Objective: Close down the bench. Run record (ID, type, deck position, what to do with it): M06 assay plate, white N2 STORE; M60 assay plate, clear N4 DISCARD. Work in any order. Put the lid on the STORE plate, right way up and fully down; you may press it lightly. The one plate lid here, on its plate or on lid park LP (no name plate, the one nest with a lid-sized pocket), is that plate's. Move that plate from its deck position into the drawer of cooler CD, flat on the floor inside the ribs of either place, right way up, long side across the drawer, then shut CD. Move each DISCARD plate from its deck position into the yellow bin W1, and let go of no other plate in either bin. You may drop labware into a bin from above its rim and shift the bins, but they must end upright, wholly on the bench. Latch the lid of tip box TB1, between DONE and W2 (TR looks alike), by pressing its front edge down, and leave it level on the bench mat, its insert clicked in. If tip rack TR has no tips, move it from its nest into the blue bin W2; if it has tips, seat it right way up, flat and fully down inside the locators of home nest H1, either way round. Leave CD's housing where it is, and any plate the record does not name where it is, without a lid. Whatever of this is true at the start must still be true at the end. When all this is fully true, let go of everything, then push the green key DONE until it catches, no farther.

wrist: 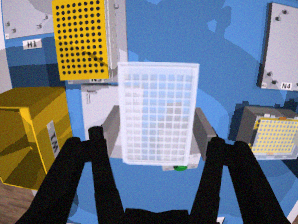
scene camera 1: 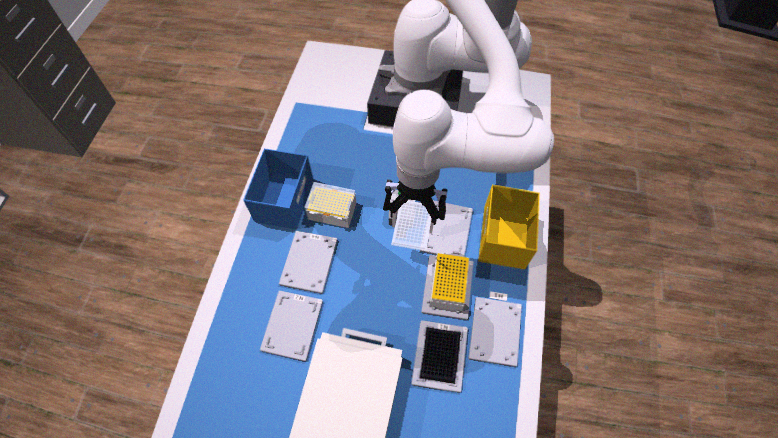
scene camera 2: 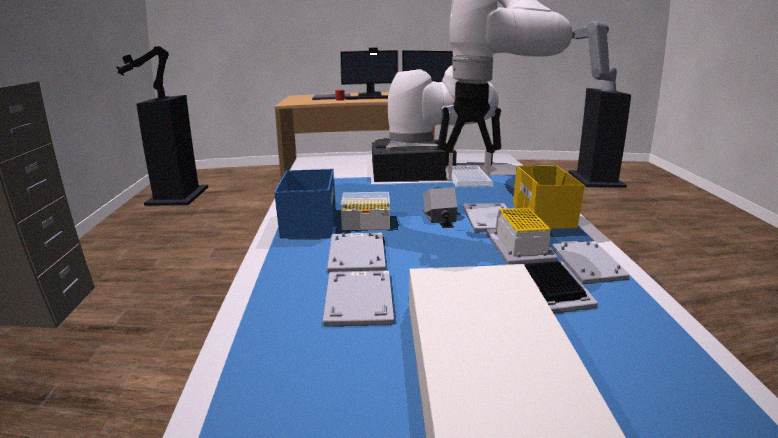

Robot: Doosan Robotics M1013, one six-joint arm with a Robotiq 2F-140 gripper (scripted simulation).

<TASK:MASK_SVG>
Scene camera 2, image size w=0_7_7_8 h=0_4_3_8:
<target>my gripper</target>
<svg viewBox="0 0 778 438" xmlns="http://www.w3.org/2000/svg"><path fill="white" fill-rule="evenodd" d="M457 81L455 83L455 101L453 105L441 107L442 122L438 147L446 152L446 177L448 181L452 181L452 151L465 122L475 122L479 126L487 149L485 150L484 173L490 178L493 153L501 149L499 121L501 109L489 105L488 83L469 84ZM488 111L490 111L492 120L493 145L484 120L484 116ZM455 110L458 117L447 145L445 145L450 115Z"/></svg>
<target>clear assay plate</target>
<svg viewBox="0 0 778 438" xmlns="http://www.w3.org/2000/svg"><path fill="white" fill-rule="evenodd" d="M452 166L452 182L456 188L493 187L491 179L479 166Z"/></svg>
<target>tip rack TR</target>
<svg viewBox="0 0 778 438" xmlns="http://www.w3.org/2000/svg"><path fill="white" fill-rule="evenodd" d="M498 210L496 220L497 235L507 249L511 249L512 256L517 256L518 252L520 252L520 256L542 254L543 251L546 251L546 254L548 254L551 230L530 208Z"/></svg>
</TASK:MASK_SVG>
